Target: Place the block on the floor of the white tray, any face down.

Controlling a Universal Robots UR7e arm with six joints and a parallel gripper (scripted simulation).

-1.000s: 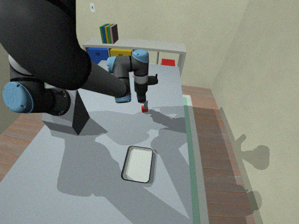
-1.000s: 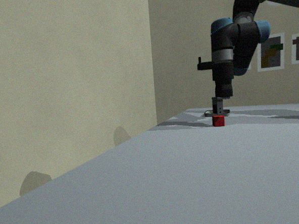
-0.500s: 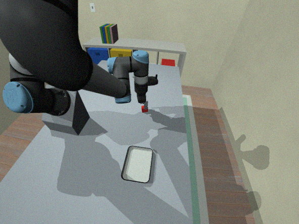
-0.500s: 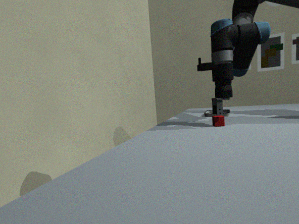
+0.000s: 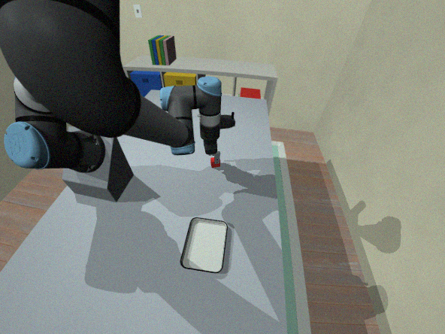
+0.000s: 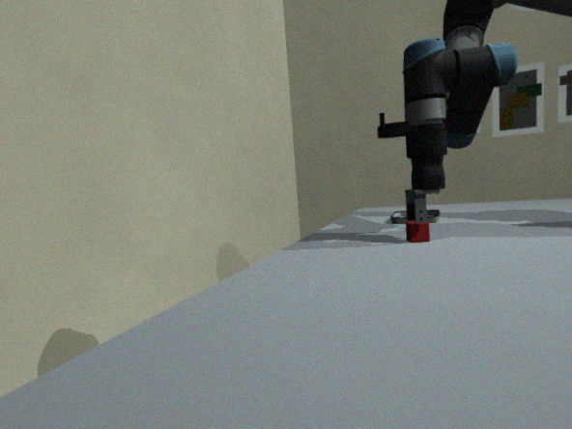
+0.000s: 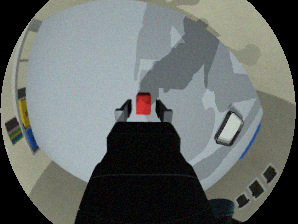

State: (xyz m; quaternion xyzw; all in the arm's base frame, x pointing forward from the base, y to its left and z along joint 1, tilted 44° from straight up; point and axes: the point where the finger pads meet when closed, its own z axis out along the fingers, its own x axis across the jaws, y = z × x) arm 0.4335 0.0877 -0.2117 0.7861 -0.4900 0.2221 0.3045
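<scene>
Now: the red block 4 cm below my hand. Also, from my hand: white tray 36 cm to the right, 5 cm below, 5 cm ahead.
</scene>
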